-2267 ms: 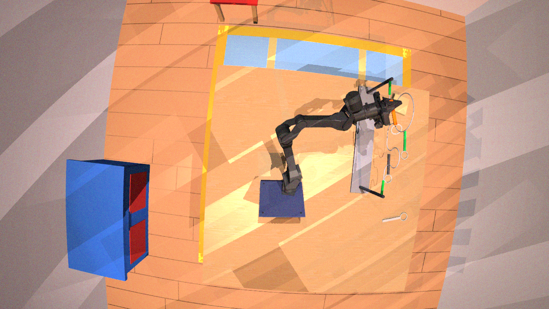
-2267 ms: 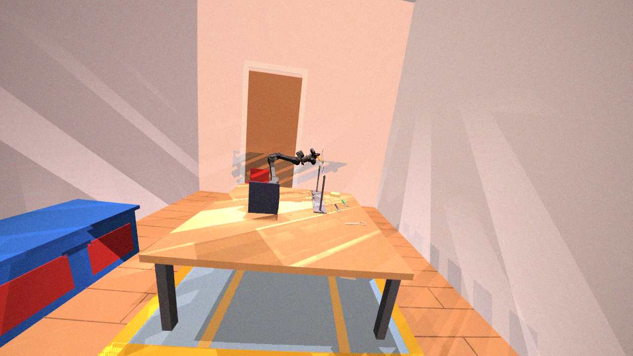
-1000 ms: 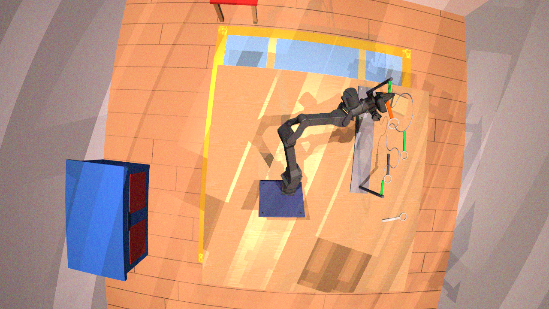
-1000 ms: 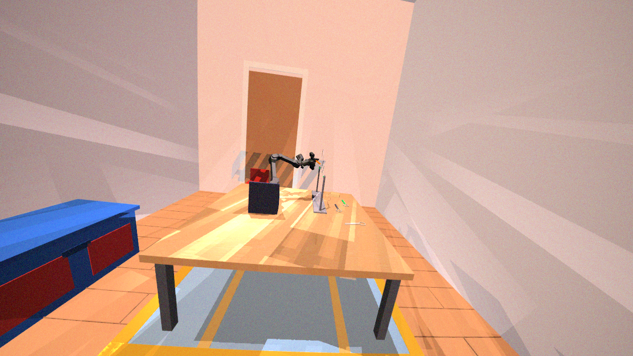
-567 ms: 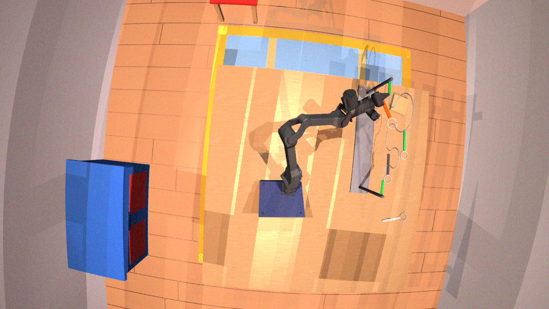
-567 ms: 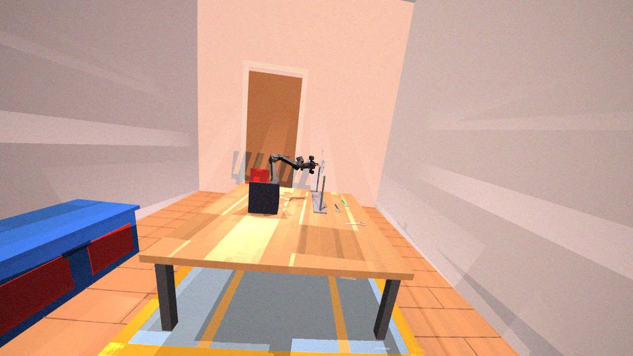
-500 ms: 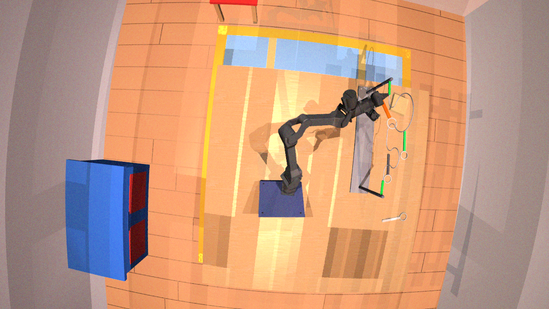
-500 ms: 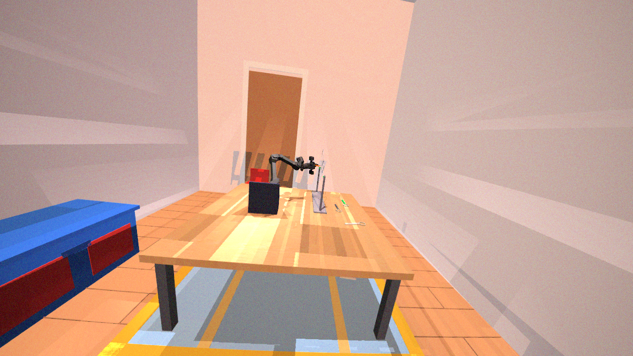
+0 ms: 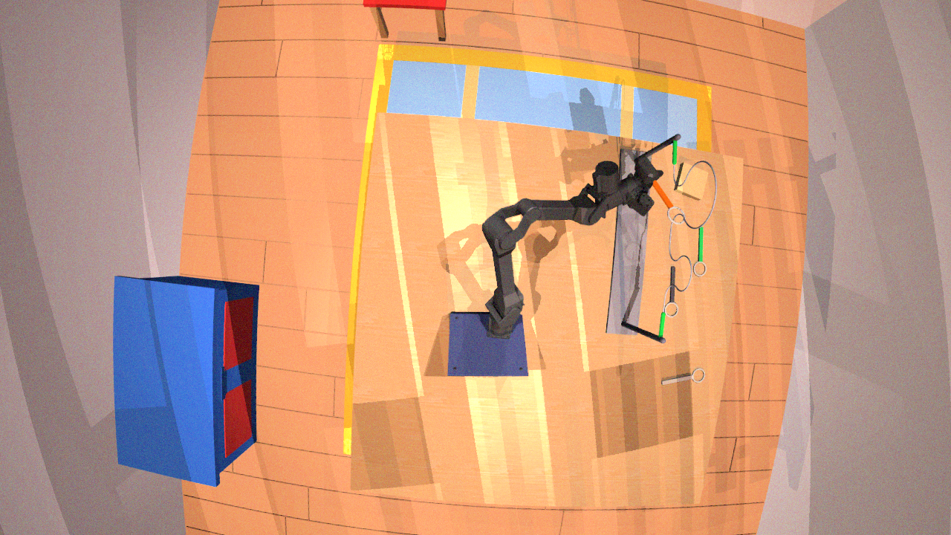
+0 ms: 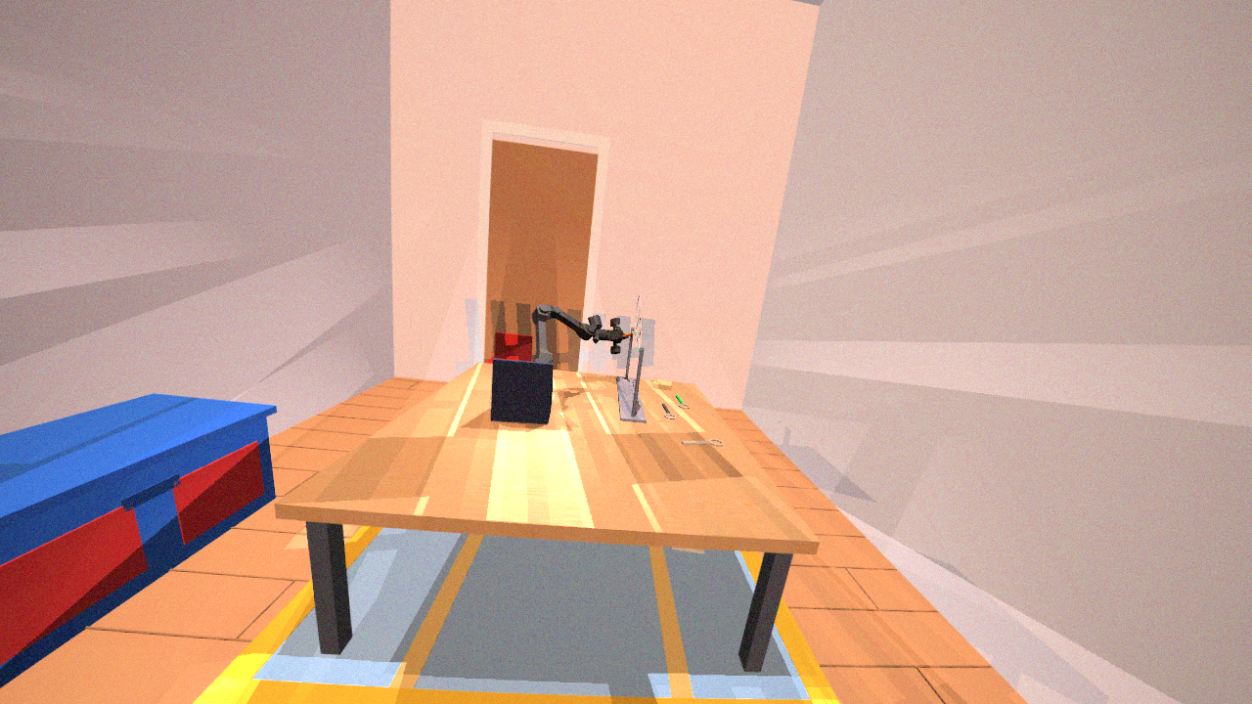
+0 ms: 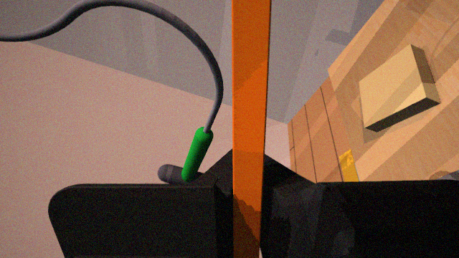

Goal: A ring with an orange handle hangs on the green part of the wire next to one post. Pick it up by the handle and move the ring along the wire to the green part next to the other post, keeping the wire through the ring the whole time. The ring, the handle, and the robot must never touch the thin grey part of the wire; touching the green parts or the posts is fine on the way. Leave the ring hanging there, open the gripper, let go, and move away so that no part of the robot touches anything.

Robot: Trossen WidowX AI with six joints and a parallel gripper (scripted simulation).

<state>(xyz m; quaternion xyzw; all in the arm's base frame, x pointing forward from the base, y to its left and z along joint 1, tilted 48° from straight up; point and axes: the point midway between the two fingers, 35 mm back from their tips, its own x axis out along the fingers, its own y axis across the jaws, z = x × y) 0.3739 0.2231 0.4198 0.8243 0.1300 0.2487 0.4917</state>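
Now: gripper tip 90 mm to the left of the orange-handled ring and 30 mm below it. Also, from my gripper tip: tan block: 230 mm ahead, 50 mm to the left, 260 mm below; then dark-handled ring: 200 mm ahead, 350 mm to the right, 270 mm below; then green-handled ring: 300 mm ahead, 200 mm to the right, 270 mm below.
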